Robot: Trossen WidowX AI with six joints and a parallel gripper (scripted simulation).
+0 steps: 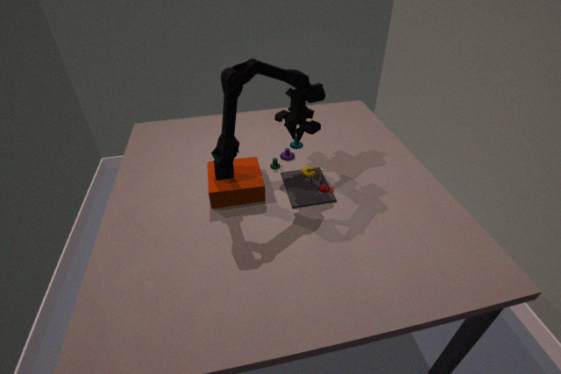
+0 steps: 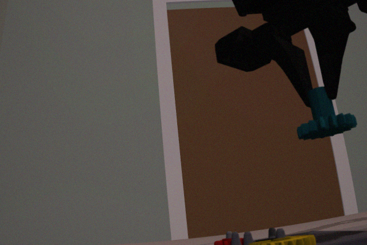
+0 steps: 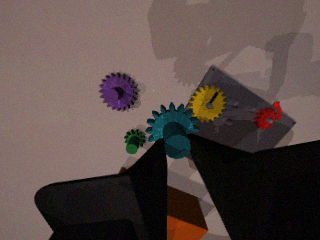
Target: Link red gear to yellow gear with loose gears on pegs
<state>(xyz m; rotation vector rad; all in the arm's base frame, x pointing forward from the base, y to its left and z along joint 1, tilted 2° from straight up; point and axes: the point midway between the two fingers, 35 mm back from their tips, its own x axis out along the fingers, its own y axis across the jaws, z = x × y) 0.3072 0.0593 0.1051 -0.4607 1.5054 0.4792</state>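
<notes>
Right now my gripper tip is 18 cm to the left of the red gear, 12 cm above it and 6 cm short of it. From my gripper tip the other things lie so: teal gear (1 cm below); then yellow gear (12 cm below, 6 cm to the right, 3 cm ahead); then purple gear (12 cm below, 8 cm to the left, 1 cm behind).
</notes>
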